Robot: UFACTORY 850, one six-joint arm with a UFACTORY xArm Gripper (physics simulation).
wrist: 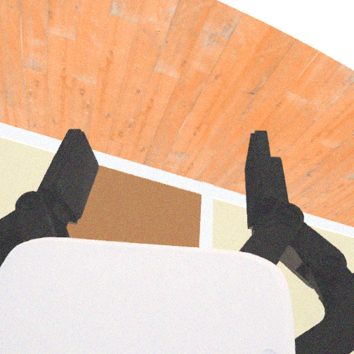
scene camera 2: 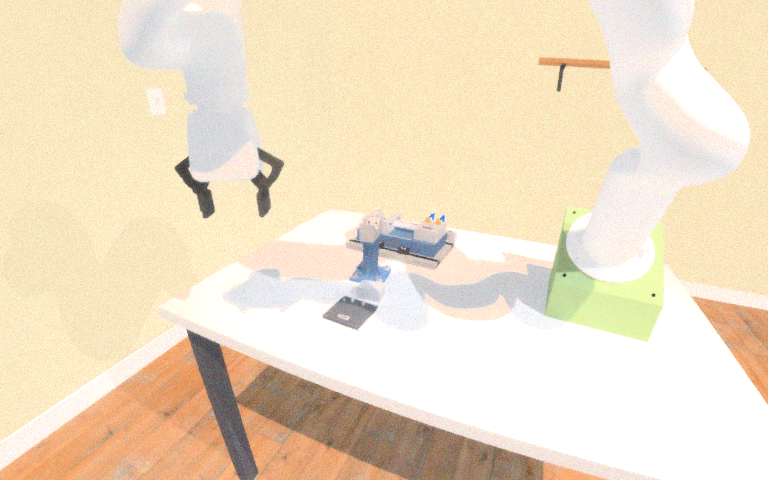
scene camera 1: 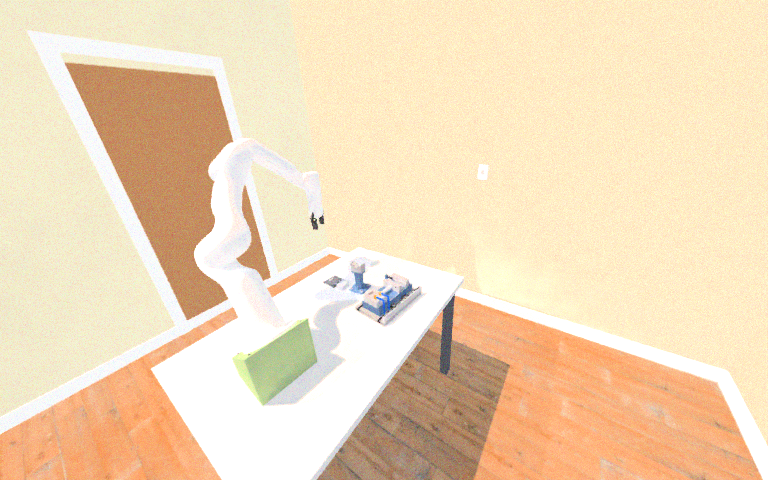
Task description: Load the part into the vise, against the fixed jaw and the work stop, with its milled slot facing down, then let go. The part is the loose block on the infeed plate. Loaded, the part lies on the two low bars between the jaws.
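My gripper [scene camera 1: 318, 224] [scene camera 2: 235, 214] [wrist: 166, 147] is open and empty, high above the table's far end. The dark infeed plate [scene camera 1: 333, 280] [scene camera 2: 338, 315] lies on the table; no block can be made out on it. A pale shape [scene camera 2: 369, 290] shows at its back edge, too washed out to identify. The blue vise [scene camera 1: 372, 307] [scene camera 2: 433, 245] has pale jaws; a light piece [scene camera 1: 386, 289] shows between them in scene camera 1, but I cannot tell whether it is the part. Slot, work stop and low bars cannot be made out.
A blue post stand [scene camera 1: 359, 279] [scene camera 2: 370, 257] with a grey head [scene camera 1: 357, 266] [scene camera 2: 370, 227] stands between plate and vise. Small blue and orange pieces stand on one vise jaw. The green base block [scene camera 1: 280, 362] [scene camera 2: 600, 308] carries the arm. The wrist view shows the floor [wrist: 165, 75] and a door.
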